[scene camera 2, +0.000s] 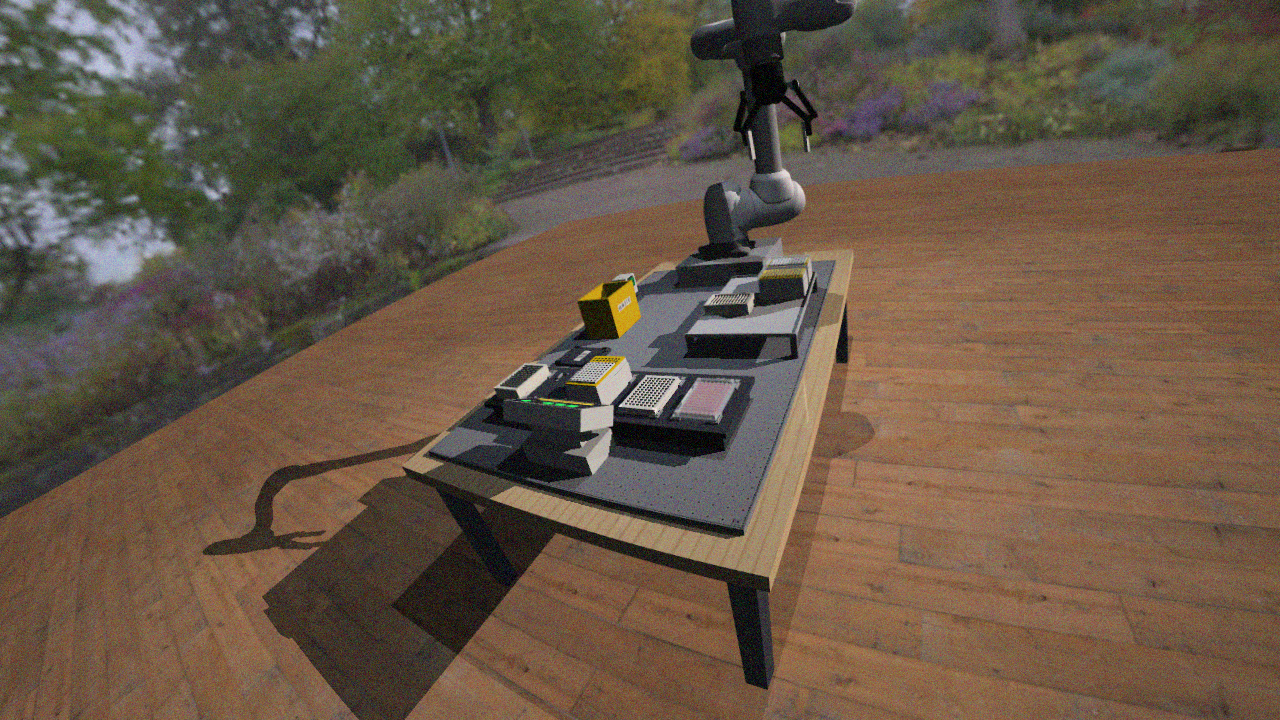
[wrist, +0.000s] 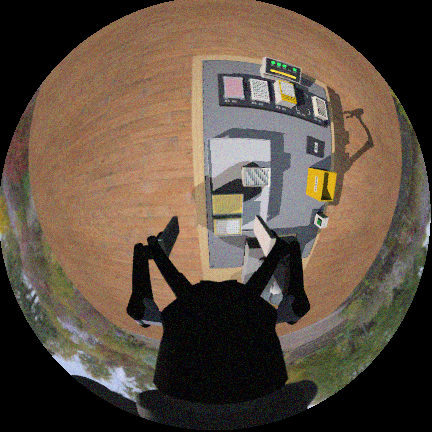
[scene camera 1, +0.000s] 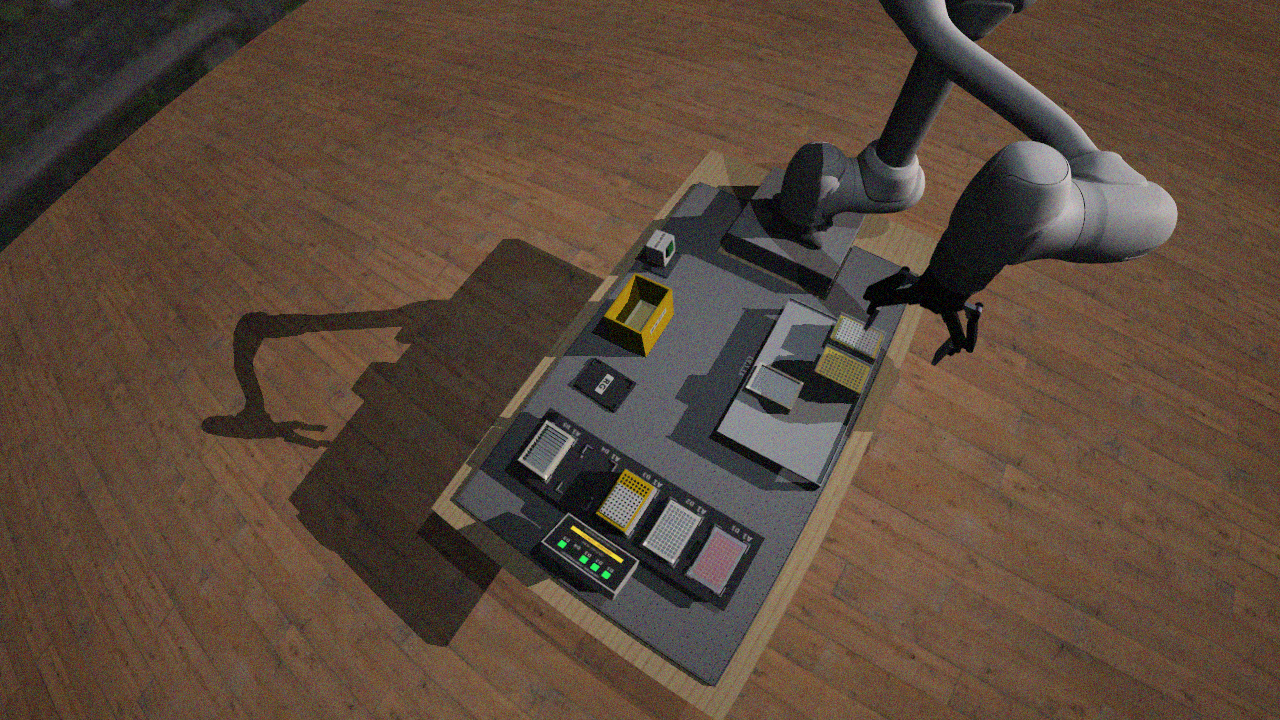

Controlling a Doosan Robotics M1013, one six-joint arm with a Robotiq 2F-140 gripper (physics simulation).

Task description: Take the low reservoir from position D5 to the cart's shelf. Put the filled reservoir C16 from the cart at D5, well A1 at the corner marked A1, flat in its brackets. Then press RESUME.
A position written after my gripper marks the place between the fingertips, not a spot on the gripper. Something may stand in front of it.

Observation:
My gripper (scene camera 1: pixel 901 341) is open and holds nothing. I also see a yellow box (wrist: pixel 320 184) and a grey cart shelf (scene camera 1: pixel 805 441).
My gripper is seen too in scene camera 2 (scene camera 2: pixel 779 155) and in the wrist view (wrist: pixel 216 223). The grey cart shelf also shows in scene camera 2 (scene camera 2: pixel 768 315) and in the wrist view (wrist: pixel 226 156).

